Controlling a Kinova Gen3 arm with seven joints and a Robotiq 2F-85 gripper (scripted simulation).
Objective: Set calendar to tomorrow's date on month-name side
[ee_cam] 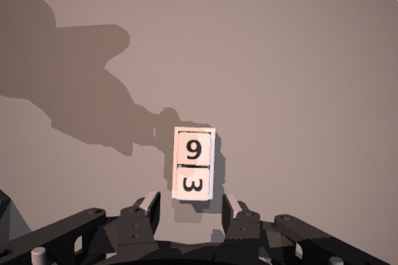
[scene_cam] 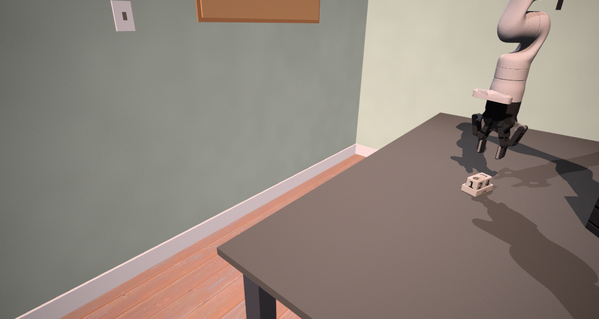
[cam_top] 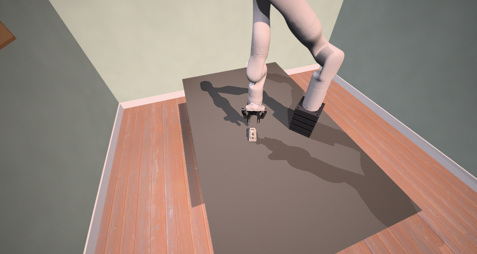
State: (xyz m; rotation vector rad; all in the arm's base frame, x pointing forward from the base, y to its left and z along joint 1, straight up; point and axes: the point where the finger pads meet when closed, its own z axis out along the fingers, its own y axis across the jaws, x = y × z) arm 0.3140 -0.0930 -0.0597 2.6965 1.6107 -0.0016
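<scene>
The cube lies 9 cm below my hand. The rest, counted from my hand: pale tray 1 cm ahead, 2 cm to the left, 11 cm below.
</scene>
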